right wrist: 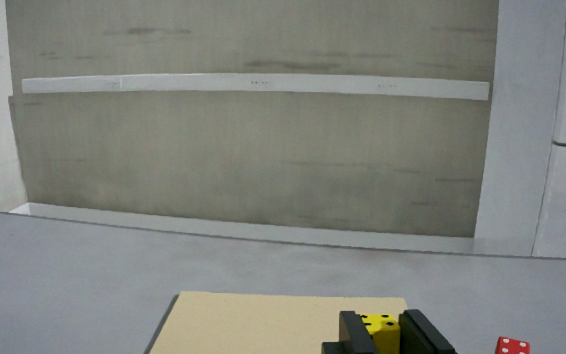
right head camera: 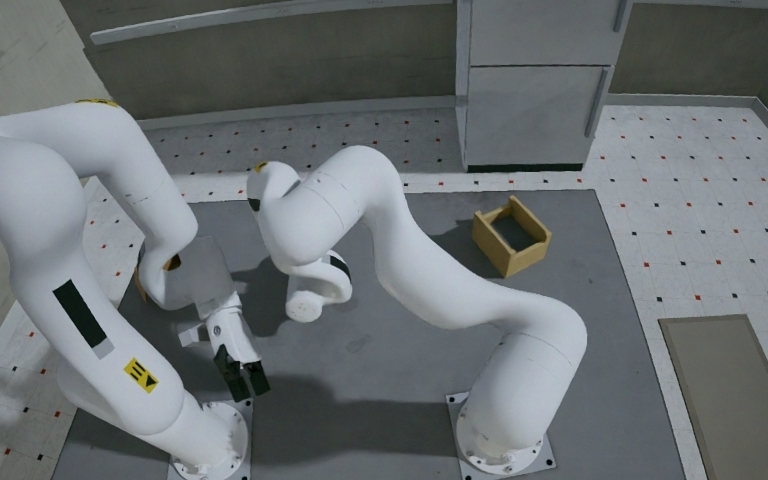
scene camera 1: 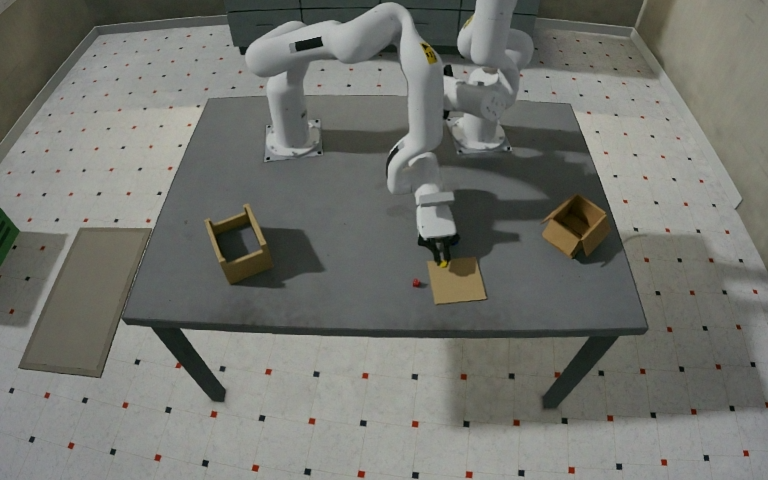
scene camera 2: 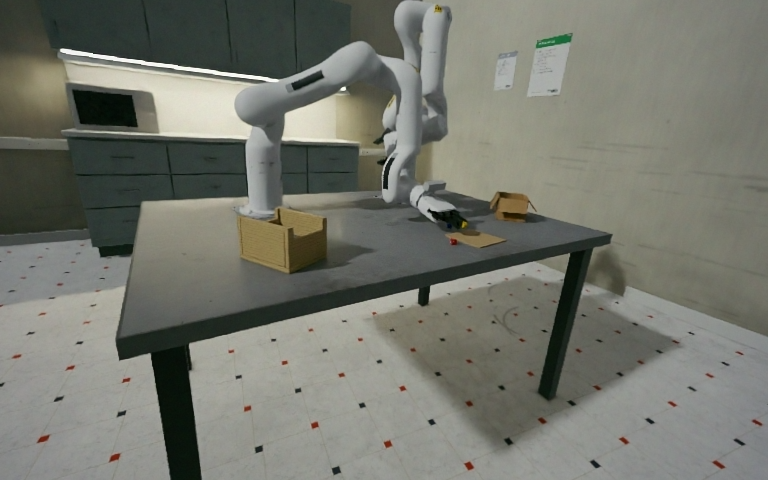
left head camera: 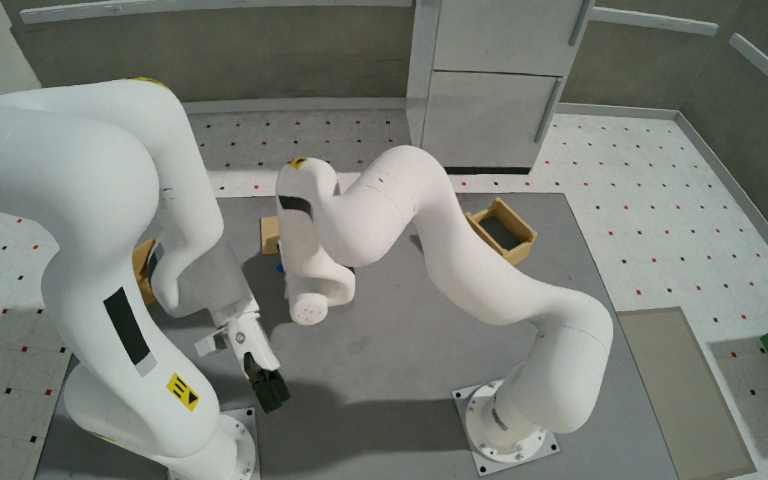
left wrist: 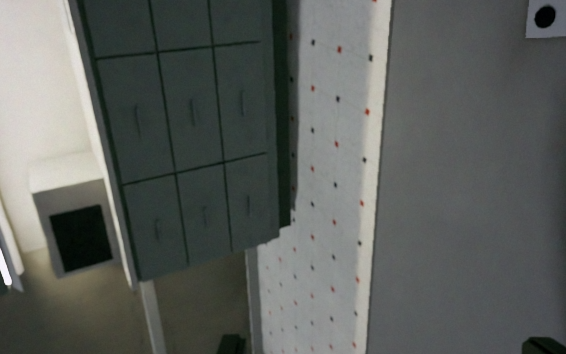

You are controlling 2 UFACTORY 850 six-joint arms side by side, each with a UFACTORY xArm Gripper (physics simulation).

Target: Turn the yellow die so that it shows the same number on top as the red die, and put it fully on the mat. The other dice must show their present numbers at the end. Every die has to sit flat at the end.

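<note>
My right gripper (scene camera 1: 444,262) (scene camera 2: 463,224) (right wrist: 384,332) is shut on the yellow die (right wrist: 388,337), low over the mat's near edge in scene camera 1, pointing shallowly downward. The die's upper face in the right wrist view seems to show a four. Whether it touches the mat is unclear. The tan mat (left head camera: 270,236) (scene camera 1: 459,291) (scene camera 2: 485,240) (right wrist: 260,325) lies flat. The red die (scene camera 1: 416,282) (scene camera 2: 453,241) (right wrist: 512,345) sits beside it and seems to show a four. The blue die (left head camera: 279,267) (scene camera 2: 449,225) is partly hidden; its number is unreadable. My left gripper (left head camera: 271,391) (right head camera: 250,386) (left wrist: 388,346) is open, far from the dice.
A wooden box (left head camera: 523,249) (right head camera: 529,260) (scene camera 1: 249,267) (scene camera 2: 305,249) stands on the grey table, left of the dice in scene camera 1. An open cardboard box (scene camera 1: 560,240) (scene camera 2: 512,215) stands right of the mat there. The right forearm passes above the table.
</note>
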